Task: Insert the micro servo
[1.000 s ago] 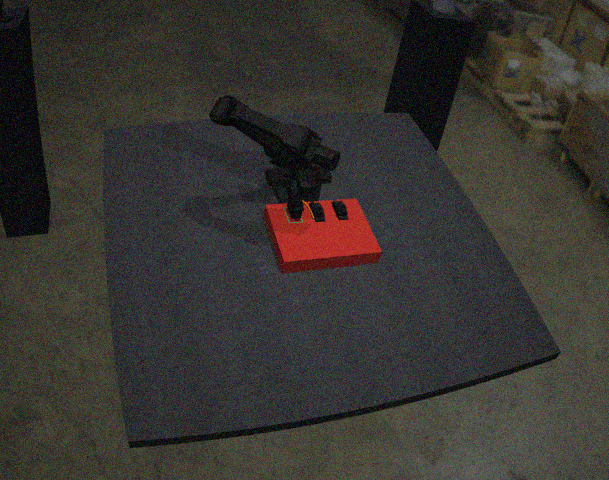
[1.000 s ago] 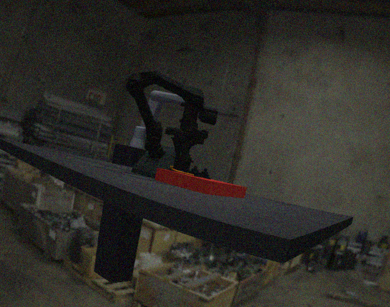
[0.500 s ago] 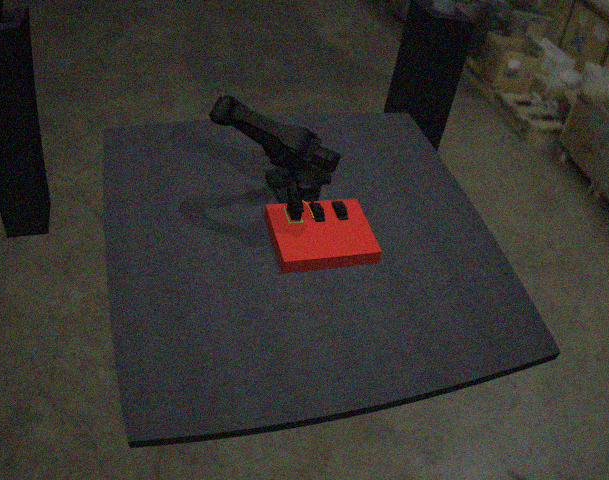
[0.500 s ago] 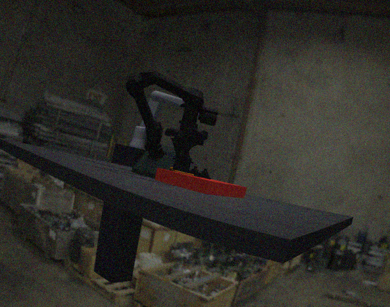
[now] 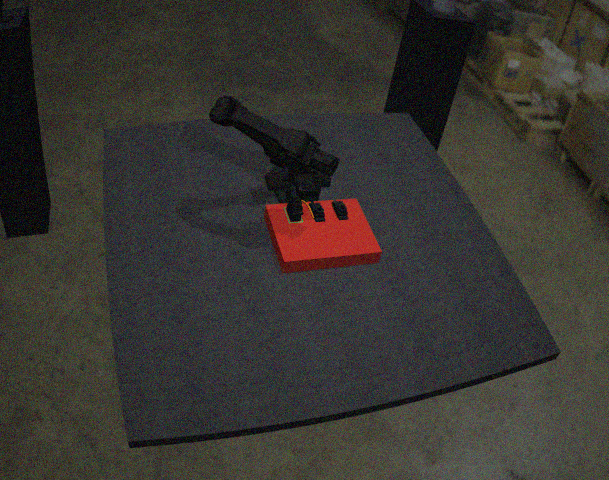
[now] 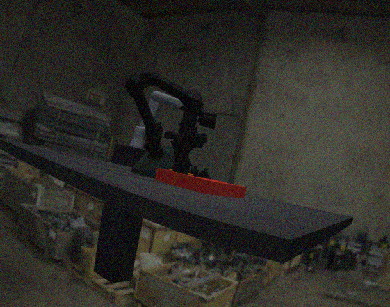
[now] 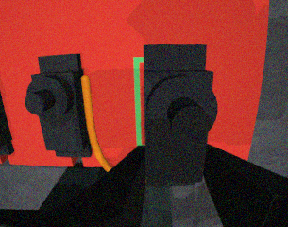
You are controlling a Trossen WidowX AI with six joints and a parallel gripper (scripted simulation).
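Now: the red deck 120 mm ahead of my gripper tip, 70 mm to the left of it and 70 mm below it.
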